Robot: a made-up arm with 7 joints.
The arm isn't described. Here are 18 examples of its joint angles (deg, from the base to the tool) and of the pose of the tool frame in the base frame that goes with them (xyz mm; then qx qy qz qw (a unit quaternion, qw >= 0)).
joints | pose
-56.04 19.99 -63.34 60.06 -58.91 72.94 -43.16 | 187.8 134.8 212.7 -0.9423 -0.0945 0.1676 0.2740
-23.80 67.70 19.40 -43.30 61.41 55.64 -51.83 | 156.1 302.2 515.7 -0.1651 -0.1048 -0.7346 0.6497
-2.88 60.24 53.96 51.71 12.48 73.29 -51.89 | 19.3 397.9 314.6 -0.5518 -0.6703 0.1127 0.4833
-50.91 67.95 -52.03 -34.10 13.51 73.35 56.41 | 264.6 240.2 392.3 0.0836 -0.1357 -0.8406 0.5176
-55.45 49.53 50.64 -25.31 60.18 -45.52 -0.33 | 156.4 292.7 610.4 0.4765 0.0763 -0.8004 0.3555
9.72 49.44 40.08 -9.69 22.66 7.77 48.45 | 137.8 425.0 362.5 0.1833 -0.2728 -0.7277 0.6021
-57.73 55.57 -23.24 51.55 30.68 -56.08 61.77 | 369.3 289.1 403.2 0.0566 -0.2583 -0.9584 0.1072
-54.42 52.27 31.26 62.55 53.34 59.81 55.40 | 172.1 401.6 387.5 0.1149 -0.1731 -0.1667 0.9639
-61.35 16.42 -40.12 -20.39 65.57 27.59 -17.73 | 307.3 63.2 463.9 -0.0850 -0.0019 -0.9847 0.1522
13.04 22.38 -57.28 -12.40 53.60 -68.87 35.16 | 23.8 24.2 214.8 0.4009 0.3279 0.7092 0.4784
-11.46 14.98 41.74 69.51 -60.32 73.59 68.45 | 90.3 159.6 146.6 -0.4952 -0.3250 0.5369 0.6008
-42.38 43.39 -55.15 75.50 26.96 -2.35 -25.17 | 232.6 359.2 234.9 -0.6820 0.3517 -0.3808 0.5159
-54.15 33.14 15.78 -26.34 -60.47 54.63 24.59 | 299.9 127.1 430.2 0.5516 0.5653 0.6121 0.0384
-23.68 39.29 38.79 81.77 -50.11 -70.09 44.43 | 162.3 408.0 211.6 0.3914 -0.7655 -0.2743 0.4308
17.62 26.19 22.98 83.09 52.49 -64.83 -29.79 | -116.5 319.9 122.2 -0.9398 -0.0514 -0.2938 0.1667
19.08 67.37 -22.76 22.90 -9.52 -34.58 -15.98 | 45.2 370.6 184.3 -0.7953 0.0197 -0.5536 0.2460
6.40 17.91 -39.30 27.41 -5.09 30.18 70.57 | -19.5 180.7 76.2 -0.4567 -0.1284 -0.4927 0.7295
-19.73 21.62 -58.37 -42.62 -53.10 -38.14 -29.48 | 96.4 2.6 329.4 0.4666 0.3117 0.3256 0.7610
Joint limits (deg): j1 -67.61..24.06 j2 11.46..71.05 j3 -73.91..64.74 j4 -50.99..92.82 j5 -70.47..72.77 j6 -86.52..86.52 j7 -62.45..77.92
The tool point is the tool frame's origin. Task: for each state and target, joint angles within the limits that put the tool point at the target. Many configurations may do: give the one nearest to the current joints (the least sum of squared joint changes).
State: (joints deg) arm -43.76 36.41 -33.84 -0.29 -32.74 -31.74 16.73
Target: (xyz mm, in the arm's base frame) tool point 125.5 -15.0 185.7
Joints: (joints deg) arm -20.40 16.70 -61.90 -0.82 -36.65 -26.11 15.55
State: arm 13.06 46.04 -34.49 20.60 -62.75 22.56 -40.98
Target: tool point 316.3 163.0 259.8
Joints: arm -41.56 37.30 -14.18 24.10 -57.58 3.40 -35.19
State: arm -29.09 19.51 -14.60 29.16 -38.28 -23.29 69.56
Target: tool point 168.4 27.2 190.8
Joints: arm -8.47 14.38 -38.21 -6.53 -45.09 -27.72 67.57
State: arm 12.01 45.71 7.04 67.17 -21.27 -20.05 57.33
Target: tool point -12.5 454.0 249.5
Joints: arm -1.07 61.85 7.38 81.48 -20.10 -2.34 58.45
